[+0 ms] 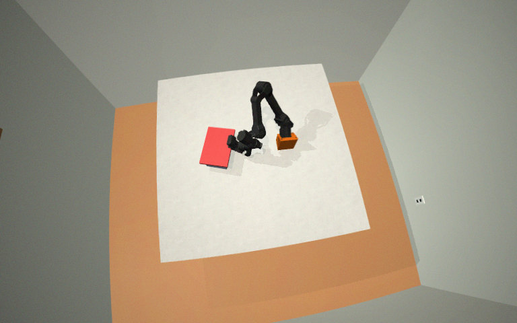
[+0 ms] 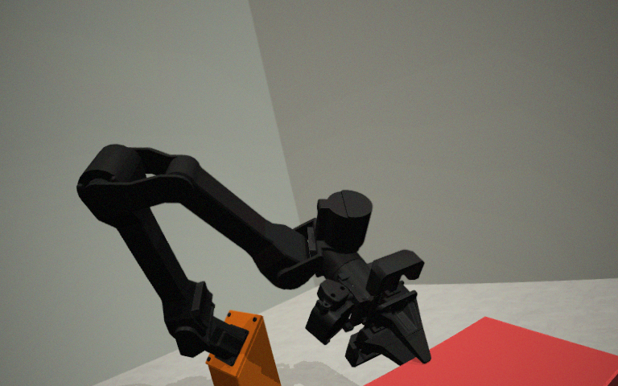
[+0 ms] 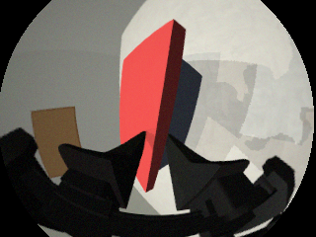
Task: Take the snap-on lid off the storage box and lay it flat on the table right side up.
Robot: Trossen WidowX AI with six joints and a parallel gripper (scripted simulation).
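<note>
Now: the red lid 7 cm ahead of my gripper tip and 2 cm to the right of it. From my gripper tip the other things lie so: storage box: 7 cm ahead, 6 cm below, 2 cm to the right.
</note>
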